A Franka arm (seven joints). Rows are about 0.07 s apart.
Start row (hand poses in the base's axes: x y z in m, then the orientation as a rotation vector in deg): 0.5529, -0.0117, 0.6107, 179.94, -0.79, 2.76
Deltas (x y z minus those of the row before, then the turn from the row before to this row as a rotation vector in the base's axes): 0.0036, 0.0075, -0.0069, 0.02, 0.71, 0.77; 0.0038, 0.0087, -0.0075, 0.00, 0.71, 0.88; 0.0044, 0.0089, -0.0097, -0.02, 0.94, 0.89; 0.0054, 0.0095, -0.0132, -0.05, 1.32, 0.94; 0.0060, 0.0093, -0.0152, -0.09, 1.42, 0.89; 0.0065, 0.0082, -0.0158, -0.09, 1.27, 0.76; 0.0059, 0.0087, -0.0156, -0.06, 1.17, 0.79; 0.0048, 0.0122, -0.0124, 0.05, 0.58, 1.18
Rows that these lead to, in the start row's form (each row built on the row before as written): 0.5565, -0.0042, 0.6038, 179.98, 0.42, 1.65; 0.5603, 0.0045, 0.5963, 179.99, 1.80, 0.53; 0.5647, 0.0134, 0.5866, 179.96, 3.20, -0.95; 0.5701, 0.0229, 0.5734, 179.87, 4.67, -3.02; 0.5761, 0.0322, 0.5582, 179.71, 6.06, -5.25; 0.5826, 0.0404, 0.5424, 179.53, 7.25, -7.24; 0.5885, 0.0491, 0.5268, 179.35, 8.48, -9.07; 0.5933, 0.0613, 0.5144, 179.22, 10.33, -9.97
